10 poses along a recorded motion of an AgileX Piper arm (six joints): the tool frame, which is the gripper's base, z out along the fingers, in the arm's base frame.
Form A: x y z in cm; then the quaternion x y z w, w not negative.
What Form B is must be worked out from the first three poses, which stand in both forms.
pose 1, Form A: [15.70 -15.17 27.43 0.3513 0.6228 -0.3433 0.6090]
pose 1, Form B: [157.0 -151.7 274.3 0.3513 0.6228 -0.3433 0.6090]
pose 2, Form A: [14.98 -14.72 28.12 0.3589 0.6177 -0.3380 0.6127]
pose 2, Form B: [149.8 -147.2 281.2 0.3589 0.6177 -0.3380 0.6127]
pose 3, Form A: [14.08 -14.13 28.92 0.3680 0.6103 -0.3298 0.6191]
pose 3, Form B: [140.8 -141.3 289.2 0.3680 0.6103 -0.3298 0.6191]
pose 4, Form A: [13.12 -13.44 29.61 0.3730 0.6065 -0.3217 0.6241]
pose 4, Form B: [131.2 -134.4 296.1 0.3730 0.6065 -0.3217 0.6241]
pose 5, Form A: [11.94 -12.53 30.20 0.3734 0.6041 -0.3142 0.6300]
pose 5, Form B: [119.4 -125.3 302.0 0.3734 0.6041 -0.3142 0.6300]
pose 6, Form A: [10.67 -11.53 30.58 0.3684 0.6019 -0.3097 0.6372]
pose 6, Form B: [106.7 -115.3 305.8 0.3684 0.6019 -0.3097 0.6372]
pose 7, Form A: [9.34 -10.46 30.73 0.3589 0.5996 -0.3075 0.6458]
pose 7, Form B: [93.4 -104.6 307.3 0.3589 0.5996 -0.3075 0.6458]
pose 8, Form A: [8.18 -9.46 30.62 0.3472 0.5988 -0.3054 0.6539]
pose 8, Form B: [81.8 -94.6 306.2 0.3472 0.5988 -0.3054 0.6539]
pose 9, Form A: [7.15 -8.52 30.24 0.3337 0.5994 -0.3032 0.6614]
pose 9, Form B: [71.5 -85.2 302.4 0.3337 0.5994 -0.3032 0.6614]
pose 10, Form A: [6.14 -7.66 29.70 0.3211 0.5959 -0.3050 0.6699]
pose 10, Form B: [61.4 -76.6 297.0 0.3211 0.5959 -0.3050 0.6699]
